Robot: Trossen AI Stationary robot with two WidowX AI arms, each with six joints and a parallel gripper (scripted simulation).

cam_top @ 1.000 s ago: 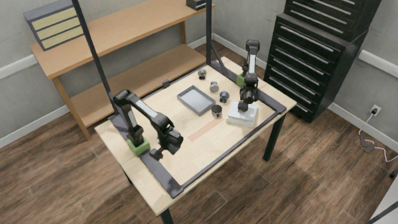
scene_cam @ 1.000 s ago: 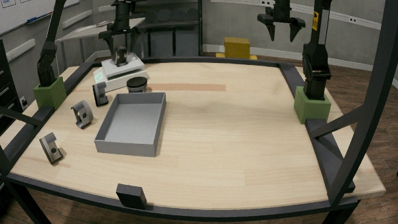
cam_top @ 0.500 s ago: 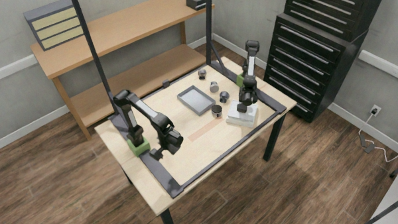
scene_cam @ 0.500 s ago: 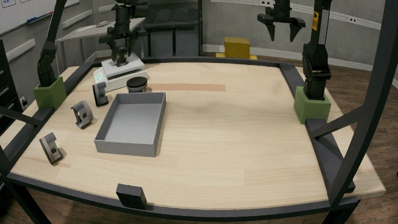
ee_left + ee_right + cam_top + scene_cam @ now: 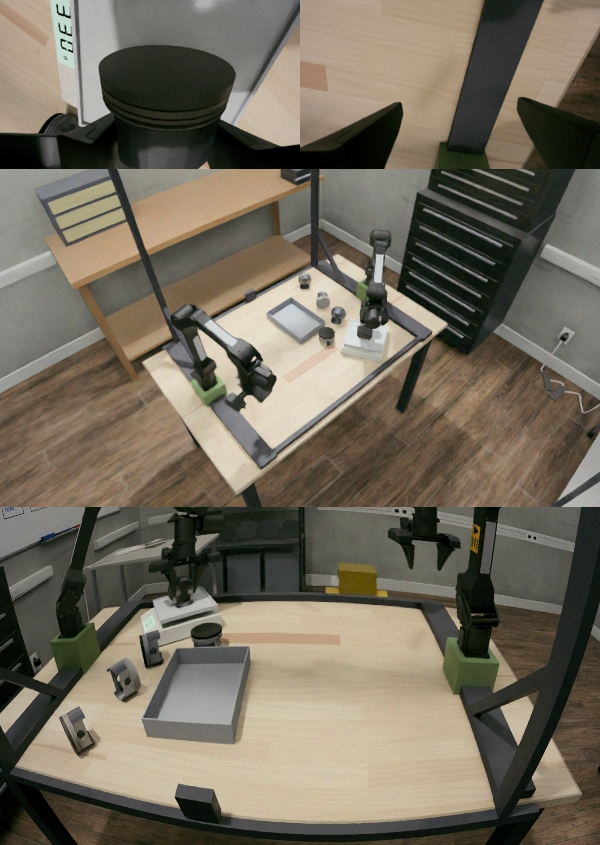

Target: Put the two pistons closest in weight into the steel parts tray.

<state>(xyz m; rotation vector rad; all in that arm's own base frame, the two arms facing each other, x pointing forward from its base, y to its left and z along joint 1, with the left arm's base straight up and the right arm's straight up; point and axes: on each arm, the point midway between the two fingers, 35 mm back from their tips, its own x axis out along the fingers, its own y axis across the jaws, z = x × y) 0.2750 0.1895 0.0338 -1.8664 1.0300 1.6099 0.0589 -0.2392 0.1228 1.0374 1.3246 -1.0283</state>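
The grey pan is 10 mm ahead of my left hand, 20 mm to the left of it and 70 mm below it. The rest, counted from my left hand: white scale 20 mm to the left, 90 mm below; steel parts tray 300 mm behind, 140 mm to the right, 110 mm below.
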